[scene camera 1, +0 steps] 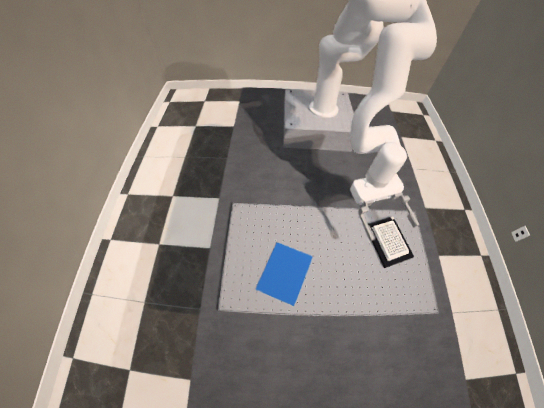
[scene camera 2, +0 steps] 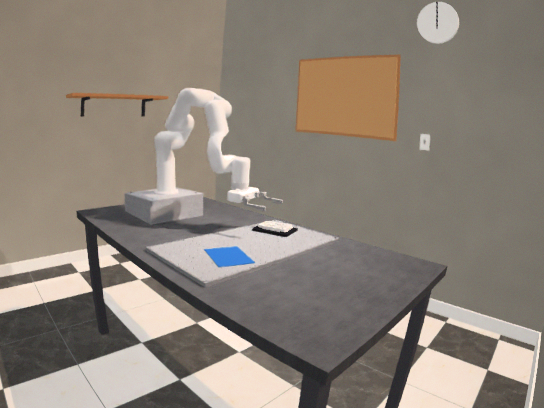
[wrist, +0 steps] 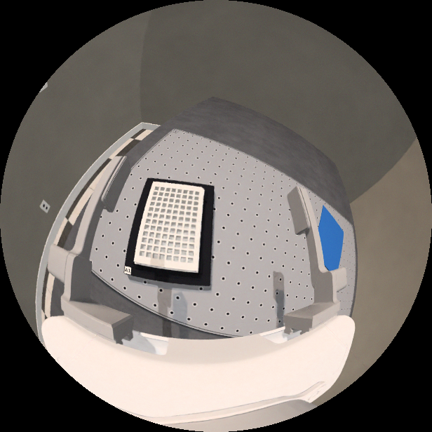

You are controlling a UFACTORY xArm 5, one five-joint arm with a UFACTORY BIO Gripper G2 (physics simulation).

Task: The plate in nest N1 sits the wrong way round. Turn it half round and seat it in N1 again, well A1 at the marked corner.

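A white well plate lies flat in the black nest. In the wrist view the A1 label is at the nest's lower left corner, and the plate's upper right corner looks cut off. The lettering on the plate is too small to read. My gripper is wide open and empty. It hangs above the nest, apart from the plate. In the wrist view the plate shows nearer the left finger than the right one.
The nest stands on a light grey perforated board. A flat blue sheet lies on the same board, well away from the nest. The arm's grey pedestal stands behind the board.
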